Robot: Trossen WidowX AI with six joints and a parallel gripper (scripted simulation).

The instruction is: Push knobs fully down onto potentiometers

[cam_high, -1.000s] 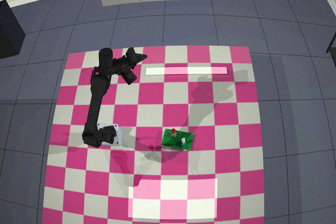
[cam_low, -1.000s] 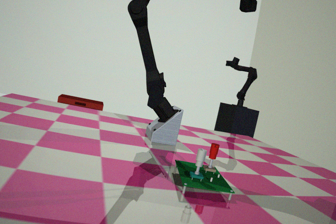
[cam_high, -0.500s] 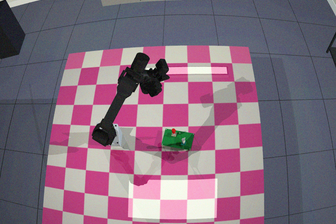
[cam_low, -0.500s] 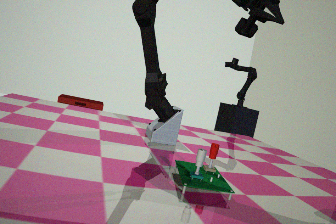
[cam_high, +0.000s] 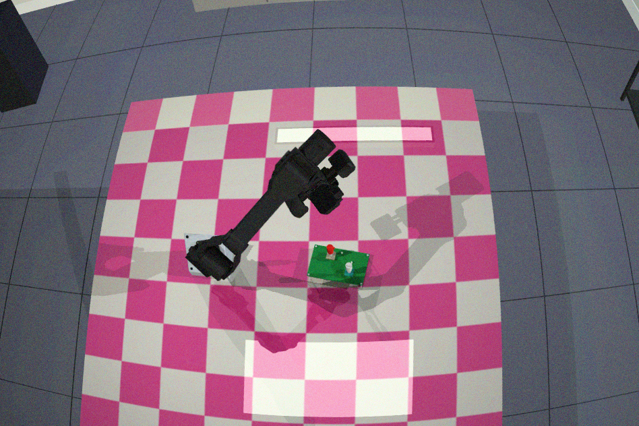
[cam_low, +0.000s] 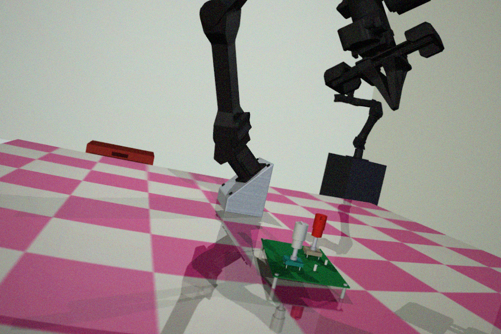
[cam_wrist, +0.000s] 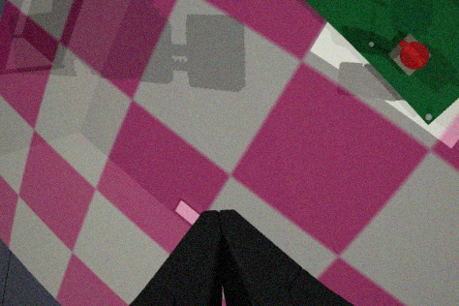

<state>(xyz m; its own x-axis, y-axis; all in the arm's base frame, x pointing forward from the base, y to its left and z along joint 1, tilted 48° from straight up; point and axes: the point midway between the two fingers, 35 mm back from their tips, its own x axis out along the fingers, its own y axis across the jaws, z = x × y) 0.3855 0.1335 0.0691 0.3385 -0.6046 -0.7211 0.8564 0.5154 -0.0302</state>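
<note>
The red knob is 3 cm behind my gripper tip, 6 cm to the right of it and 19 cm below it. The rest, counted from my gripper tip: white knob: 1 cm ahead, 12 cm to the right, 19 cm below.
</note>
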